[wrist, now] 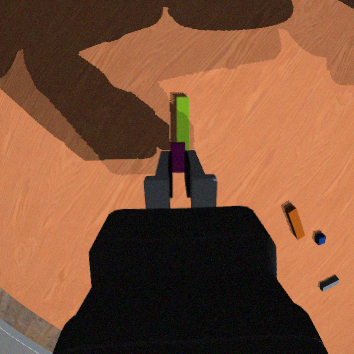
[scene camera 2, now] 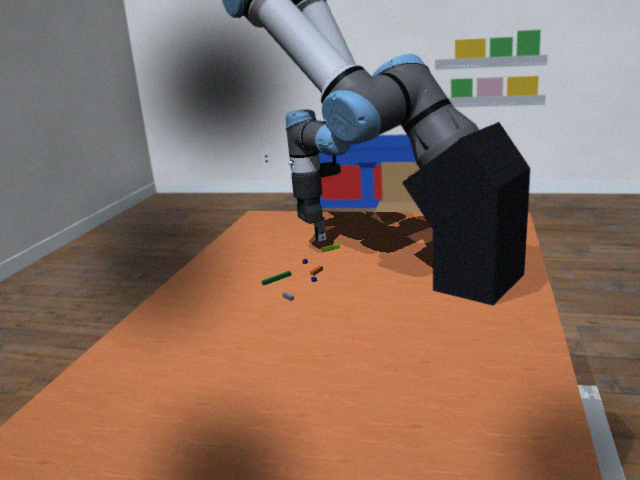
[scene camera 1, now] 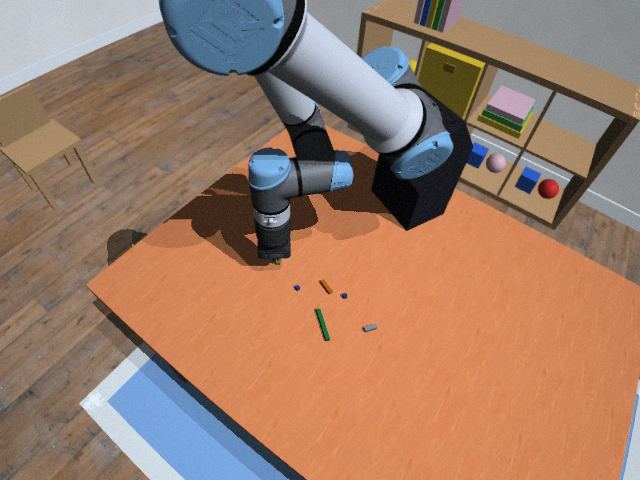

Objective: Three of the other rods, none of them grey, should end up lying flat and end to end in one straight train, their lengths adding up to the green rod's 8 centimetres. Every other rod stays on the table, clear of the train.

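Places are measured from the arm's base along level axes (x ahead, y left, z up), in metres.
Where they show: gripper, fingertip midpoint: (wrist: 177,164) (scene camera 2: 320,239) (scene camera 1: 275,257); arm's base at its link origin: (scene camera 2: 450,151).
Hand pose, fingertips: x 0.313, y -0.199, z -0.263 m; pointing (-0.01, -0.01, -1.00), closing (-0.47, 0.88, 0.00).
Observation:
Things, the pixels of their centre, and the offset from my fingertips.
- dark purple rod at the middle of its body: (wrist: 177,156) dx -0.006, dy -0.003, dz +0.002 m
- lime rod at the middle of its body: (wrist: 182,126) (scene camera 1: 278,255) (scene camera 2: 330,247) dx -0.024, dy -0.008, dz -0.028 m
- orange rod at the middle of its body: (wrist: 294,222) (scene camera 2: 316,270) (scene camera 1: 326,286) dx +0.006, dy +0.143, dz -0.028 m
- green rod at the middle of its body: (scene camera 1: 322,324) (scene camera 2: 276,277) dx +0.102, dy +0.176, dz -0.028 m
- grey rod at the middle of its body: (wrist: 328,283) (scene camera 2: 288,296) (scene camera 1: 370,328) dx +0.063, dy +0.281, dz -0.028 m
My gripper (scene camera 2: 321,238) (wrist: 177,164) is shut on a dark purple rod (wrist: 178,154), by the left end of the lime rod (scene camera 1: 277,261) (scene camera 2: 330,248) (wrist: 183,115) in scene camera 2. The purple rod overlaps the lime rod's near end in the wrist view; its height and any contact are unclear. The fingers are hidden in scene camera 1. An orange rod (scene camera 1: 325,286) (scene camera 2: 316,270) (wrist: 296,223) lies between a blue piece (scene camera 1: 297,287) (scene camera 2: 305,261) and another blue piece (scene camera 1: 344,296) (scene camera 2: 313,279) (wrist: 320,238). The green rod (scene camera 1: 322,324) (scene camera 2: 276,277) lies apart.
A grey rod (scene camera 1: 370,328) (scene camera 2: 287,296) (wrist: 329,283) lies flat beyond the blue and orange pieces from the gripper. The black robot pedestal (scene camera 1: 421,180) (scene camera 2: 478,227) stands at the table's side. The arm's shadow falls around the gripper.

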